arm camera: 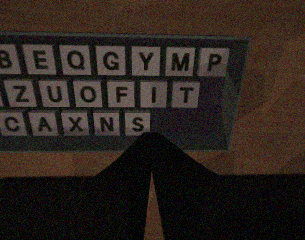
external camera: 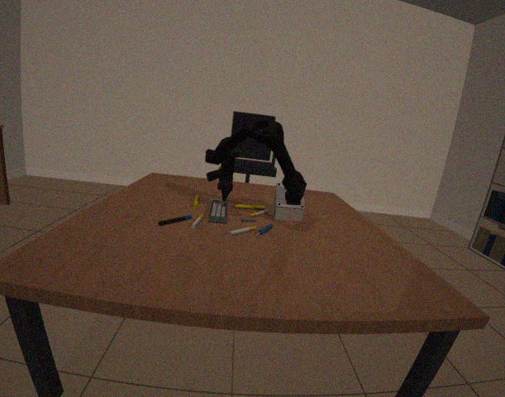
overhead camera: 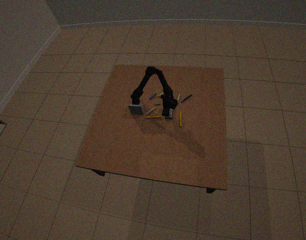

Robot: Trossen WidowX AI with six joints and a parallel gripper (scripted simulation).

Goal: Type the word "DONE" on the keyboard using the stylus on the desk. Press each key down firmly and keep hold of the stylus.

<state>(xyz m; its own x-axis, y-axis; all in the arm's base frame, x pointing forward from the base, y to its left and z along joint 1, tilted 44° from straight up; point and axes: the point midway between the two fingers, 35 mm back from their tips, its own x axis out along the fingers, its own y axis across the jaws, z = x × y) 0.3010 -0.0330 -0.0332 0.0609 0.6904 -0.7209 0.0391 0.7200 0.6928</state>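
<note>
Right now the blue stylus is 14 cm behind my gripper tip, 24 cm to the left of it and 3 cm below it. Round my gripper tip: thin grey tip (12 cm behind, 26 cm to the left, 3 cm below).
</note>
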